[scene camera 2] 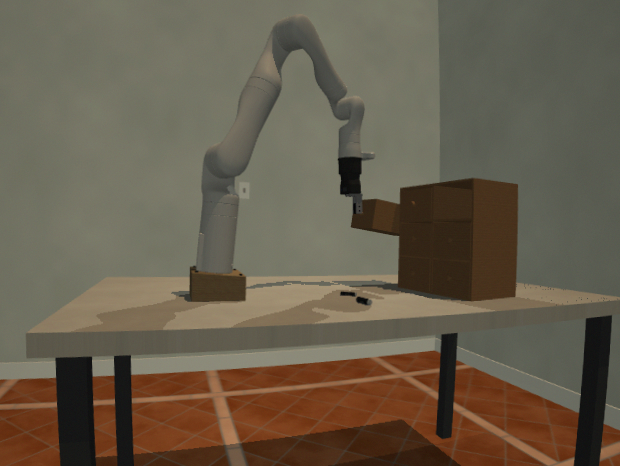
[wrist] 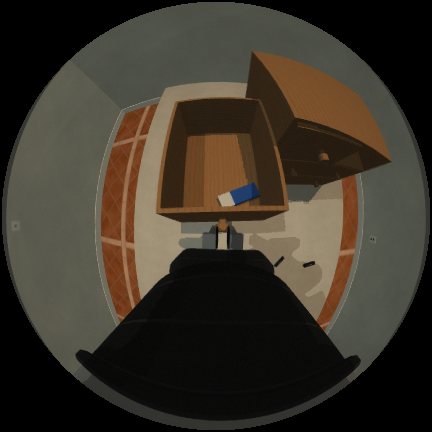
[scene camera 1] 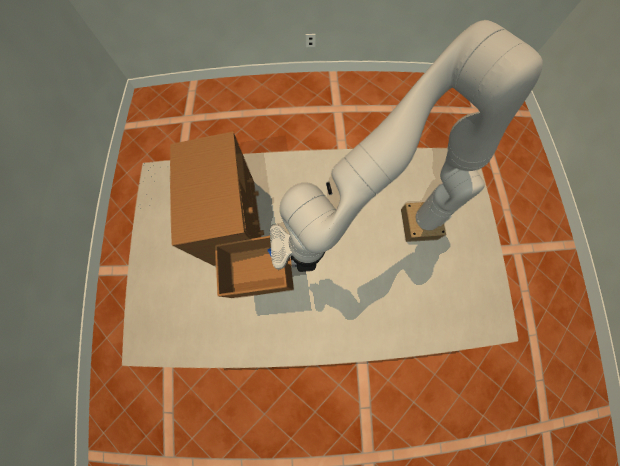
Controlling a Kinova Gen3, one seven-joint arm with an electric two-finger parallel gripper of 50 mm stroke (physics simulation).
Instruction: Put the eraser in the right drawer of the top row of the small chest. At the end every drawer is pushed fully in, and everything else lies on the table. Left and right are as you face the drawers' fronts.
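Frame: origin at the arm's base, x left, y back, z up, level; centimetres.
Seen in the pictures: gripper, fingertip midpoint: [scene camera 2: 357, 213] [wrist: 222, 233]; arm's base at its link origin: [scene camera 2: 214, 270] [scene camera 1: 427, 218].
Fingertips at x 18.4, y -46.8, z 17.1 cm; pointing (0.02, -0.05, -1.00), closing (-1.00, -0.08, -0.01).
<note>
Offsets run from my fingertips to a thing's middle. "spot": to the spot under its first point.
The eraser {dz -4.3, dx -2.0, dy -5.8 cm} [wrist: 239, 195], blue with a white end, lies in a loose wooden drawer {dz -1.0, dx +1.3, dy -10.3 cm} [scene camera 1: 250, 270] [scene camera 2: 383, 215] [wrist: 190, 216], near its front wall. A bit of its blue shows in scene camera 1. My gripper [scene camera 2: 357, 206] [wrist: 222, 233] points down and is shut on the drawer's knob {spot: dz +1.1, dx +0.1, dy -1.2 cm} [wrist: 222, 224]. The drawer hangs above the table, out of the small chest {dz -7.6, dx -19.3, dy -24.5 cm} [scene camera 1: 205, 190] [scene camera 2: 493, 240] [wrist: 330, 105], beyond its left side and partly in front. The top row's right compartment {spot: dz +3.5, dx -19.9, dy -22.9 cm} [scene camera 2: 452, 202] is an open hole; the other drawers look pushed in.
Two small black cylinders {dz -23.3, dx -19.8, dy +10.4 cm} [scene camera 2: 347, 293] {dz -23.1, dx -32.9, dy +11.5 cm} [scene camera 2: 363, 300] [wrist: 279, 261] [wrist: 309, 264] lie on the table [scene camera 1: 400, 325] [scene camera 2: 150, 340] in front of the chest; one black cylinder {spot: dz -22.6, dx -32.3, dy +11.3 cm} [scene camera 1: 328, 188] shows beside my arm in scene camera 1. My arm's wooden base [scene camera 1: 411, 230] [scene camera 2: 218, 288] stands opposite the chest fronts.
</note>
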